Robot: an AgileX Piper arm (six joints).
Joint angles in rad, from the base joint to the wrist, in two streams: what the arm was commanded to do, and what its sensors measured. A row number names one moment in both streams.
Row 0, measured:
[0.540, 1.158, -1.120, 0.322, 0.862, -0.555]
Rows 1 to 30, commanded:
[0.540, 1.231, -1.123, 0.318, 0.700, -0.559]
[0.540, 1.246, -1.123, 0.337, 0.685, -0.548]
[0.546, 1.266, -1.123, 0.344, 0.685, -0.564]
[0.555, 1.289, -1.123, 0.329, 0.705, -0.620]
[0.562, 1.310, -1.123, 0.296, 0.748, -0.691]
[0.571, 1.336, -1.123, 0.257, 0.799, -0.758]
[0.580, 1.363, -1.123, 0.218, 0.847, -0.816]
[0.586, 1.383, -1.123, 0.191, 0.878, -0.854]
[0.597, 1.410, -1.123, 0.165, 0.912, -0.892]
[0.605, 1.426, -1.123, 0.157, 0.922, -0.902]
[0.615, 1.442, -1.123, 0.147, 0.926, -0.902]
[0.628, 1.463, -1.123, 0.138, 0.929, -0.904]
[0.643, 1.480, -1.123, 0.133, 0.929, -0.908]
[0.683, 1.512, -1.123, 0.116, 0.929, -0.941]
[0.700, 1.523, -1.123, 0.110, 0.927, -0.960]
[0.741, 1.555, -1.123, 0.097, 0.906, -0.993]
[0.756, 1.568, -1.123, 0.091, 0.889, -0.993]
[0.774, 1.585, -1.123, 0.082, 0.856, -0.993]
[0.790, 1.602, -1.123, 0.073, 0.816, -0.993]
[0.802, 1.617, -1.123, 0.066, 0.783, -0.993]
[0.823, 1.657, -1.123, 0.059, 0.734, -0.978]
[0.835, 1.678, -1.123, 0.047, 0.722, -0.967]
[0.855, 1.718, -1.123, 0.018, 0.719, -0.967]
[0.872, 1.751, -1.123, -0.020, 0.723, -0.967]
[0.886, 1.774, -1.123, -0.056, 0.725, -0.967]
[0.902, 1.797, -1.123, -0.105, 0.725, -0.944]
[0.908, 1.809, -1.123, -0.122, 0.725, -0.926]
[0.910, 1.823, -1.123, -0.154, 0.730, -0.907]
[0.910, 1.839, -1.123, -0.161, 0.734, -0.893]
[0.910, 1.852, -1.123, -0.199, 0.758, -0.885]
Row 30, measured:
[0.906, 1.818, -1.120, -0.117, 0.731, -0.922]
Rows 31 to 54, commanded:
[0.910, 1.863, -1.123, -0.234, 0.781, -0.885]
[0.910, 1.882, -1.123, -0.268, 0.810, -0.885]
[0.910, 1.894, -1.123, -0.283, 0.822, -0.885]
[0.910, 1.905, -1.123, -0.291, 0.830, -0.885]
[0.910, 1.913, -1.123, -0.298, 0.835, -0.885]
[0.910, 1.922, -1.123, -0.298, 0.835, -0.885]
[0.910, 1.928, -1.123, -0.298, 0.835, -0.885]
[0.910, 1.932, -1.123, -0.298, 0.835, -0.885]
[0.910, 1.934, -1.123, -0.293, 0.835, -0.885]
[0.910, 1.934, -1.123, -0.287, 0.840, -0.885]
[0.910, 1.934, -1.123, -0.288, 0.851, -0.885]
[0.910, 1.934, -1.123, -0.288, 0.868, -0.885]
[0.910, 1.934, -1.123, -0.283, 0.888, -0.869]
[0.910, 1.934, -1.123, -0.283, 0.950, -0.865]
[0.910, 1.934, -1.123, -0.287, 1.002, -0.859]
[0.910, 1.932, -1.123, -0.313, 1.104, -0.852]
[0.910, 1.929, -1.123, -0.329, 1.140, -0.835]
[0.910, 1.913, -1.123, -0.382, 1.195, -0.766]
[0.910, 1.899, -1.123, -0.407, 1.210, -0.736]
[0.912, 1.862, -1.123, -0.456, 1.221, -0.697]
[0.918, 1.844, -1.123, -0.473, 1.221, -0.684]
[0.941, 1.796, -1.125, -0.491, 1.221, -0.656]
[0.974, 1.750, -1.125, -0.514, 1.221, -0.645]
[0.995, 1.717, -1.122, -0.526, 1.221, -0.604]
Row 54, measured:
[0.935, 1.820, -1.126, -0.470, 1.204, -0.675]
